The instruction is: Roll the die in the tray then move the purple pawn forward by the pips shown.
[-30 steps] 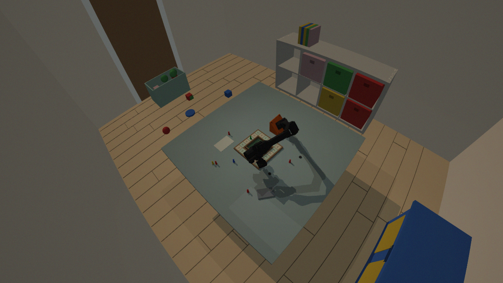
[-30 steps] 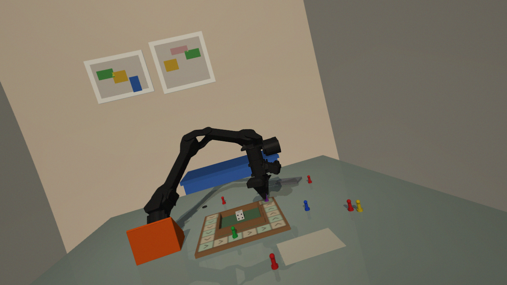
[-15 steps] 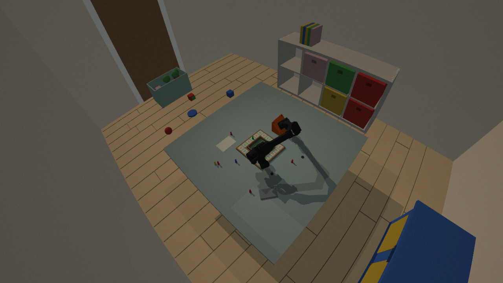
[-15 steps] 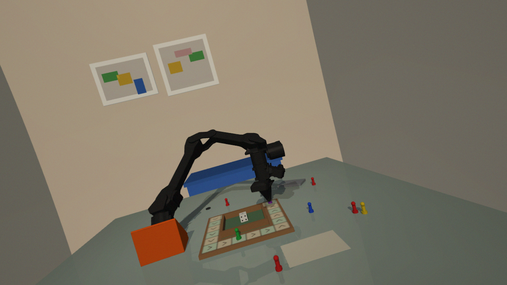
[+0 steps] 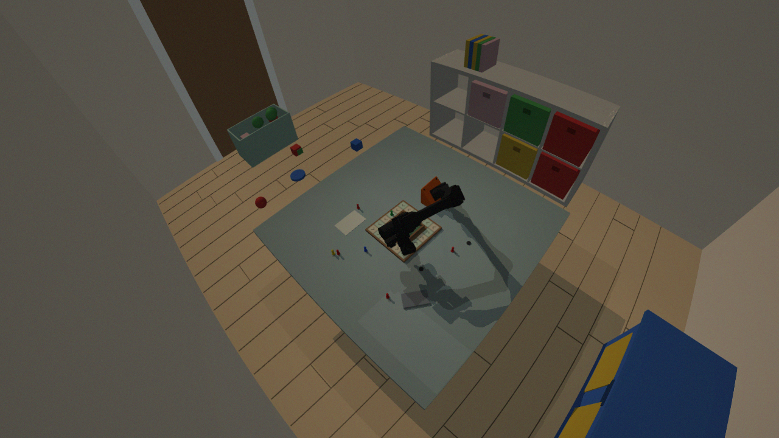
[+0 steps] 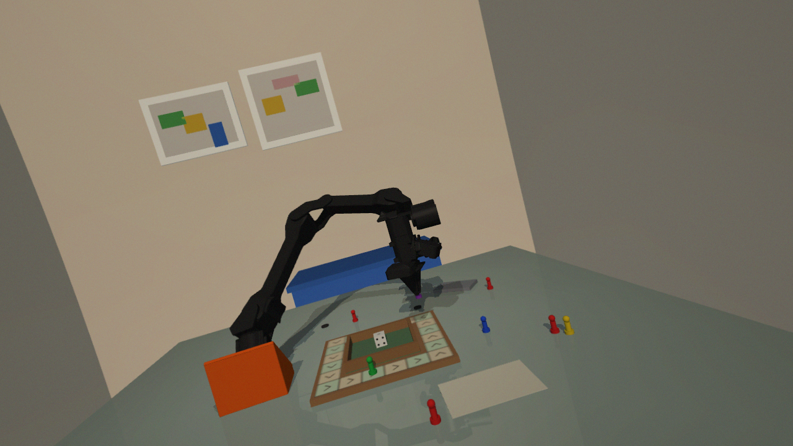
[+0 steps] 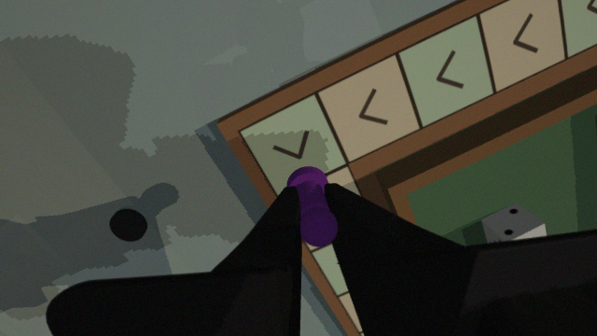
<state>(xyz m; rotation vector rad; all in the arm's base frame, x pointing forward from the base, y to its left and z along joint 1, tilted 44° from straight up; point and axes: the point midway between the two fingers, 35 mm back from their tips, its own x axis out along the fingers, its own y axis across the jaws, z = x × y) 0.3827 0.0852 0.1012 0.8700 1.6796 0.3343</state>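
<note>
Right now the die is 11 cm behind my gripper tip, 10 cm to the right of it and 5 cm below it. Round my gripper tip: green tray 11 cm behind, 11 cm to the right, 7 cm below; blue pawn 12 cm ahead, 15 cm to the right, 6 cm below; purple pawn 1 cm above.
</note>
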